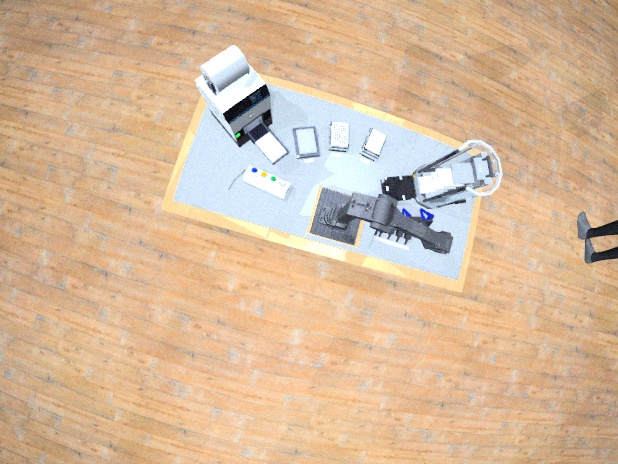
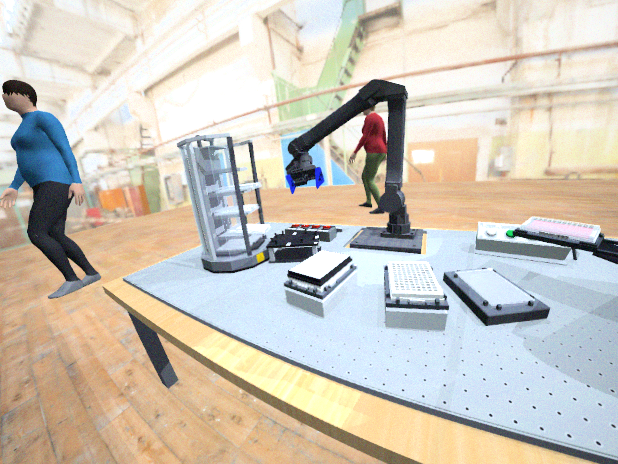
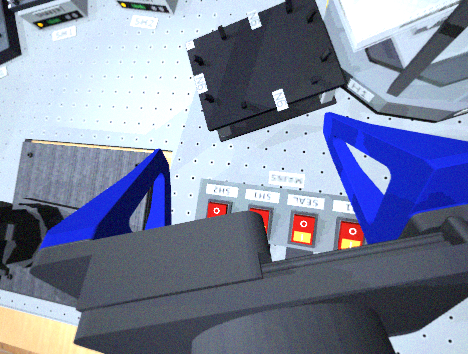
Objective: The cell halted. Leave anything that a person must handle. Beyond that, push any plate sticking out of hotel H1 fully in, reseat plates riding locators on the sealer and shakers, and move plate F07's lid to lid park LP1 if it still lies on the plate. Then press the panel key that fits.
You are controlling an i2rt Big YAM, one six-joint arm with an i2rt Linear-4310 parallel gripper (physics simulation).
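Frame: origin at the arm's base, x left, y back, z up, level; millimetres.
Seen in the pictures: gripper, fingertip midpoint: (image 1: 411,209) (image 2: 304,190) (image 3: 242,139); arm's base, link origin: (image 1: 331,217) (image 2: 398,234).
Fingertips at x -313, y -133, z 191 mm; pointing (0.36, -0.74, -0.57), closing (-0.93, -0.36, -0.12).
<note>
Pixels of each thing's top centre, then the offset from my fingertips to it. "pt": a spot on its surface instead.
- low white plate, top centre: (image 2: 249,225) (image 1: 431,183) dy -191, dx -110, dz -86 mm
- Shaker SH1, surface spot: (image 2: 415,319) pt dy -347, dx +428, dz -177 mm
- white well plate, top centre: (image 2: 412,275) (image 1: 340,133) dy -278, dx +410, dz -132 mm
- Shaker SH2, surface spot: (image 2: 307,302) pt dy -377, dx +231, dz -175 mm
- black-and-white plate, top centre: (image 2: 320,262) (image 1: 375,141) dy -305, dx +227, dz -120 mm
- sealer, top centre: (image 1: 224,61) dy -215, dx +920, dz +254 mm
- Lid park LP1, top centre: (image 2: 490,283) (image 1: 306,140) dy -196, dx +559, dz -169 mm
- key panel, top centre: (image 2: 521,226) (image 1: 266,179) dy +75, dx +673, dz -118 mm
- N6 nest, top centre: (image 3: 257,53) (image 2: 293,233) (image 1: 402,186) dy -129, dx +27, dz -126 mm
- mains switch box, top centre: (image 3: 276,256) (image 2: 314,222) (image 1: 398,231) dy +90, dx -27, dz -149 mm
My gripper (image 1: 415,214) (image 2: 305,189) (image 3: 242,139) is open and empty, high above the bench between the black N6 nest and the mains switches. Hotel H1 (image 2: 227,264) (image 3: 385,102) has several shelves; a low white plate (image 2: 255,229) reaches toward its open side. Shaker SH1 (image 2: 415,319) bears a white well plate (image 1: 339,134) (image 2: 412,280). Shaker SH2 (image 2: 307,302) bears a black-and-white plate (image 1: 375,140) (image 2: 320,266); its seating is unclear. The sealer (image 1: 250,107) has a plate (image 1: 272,150) (image 2: 562,230) on its tray. Lid park LP1 (image 2: 515,316) is a dark frame with a pale centre. The key panel (image 1: 267,186) has blue, yellow, green and white keys.
The N6 nest (image 1: 397,187) (image 2: 295,245) (image 3: 265,70) stands beside H1. The mains switch box (image 2: 310,231) with red switches (image 3: 303,229) lies near the arm base (image 2: 387,240). A person in blue (image 2: 45,150) and one in red (image 2: 375,135) stand off the bench.
</note>
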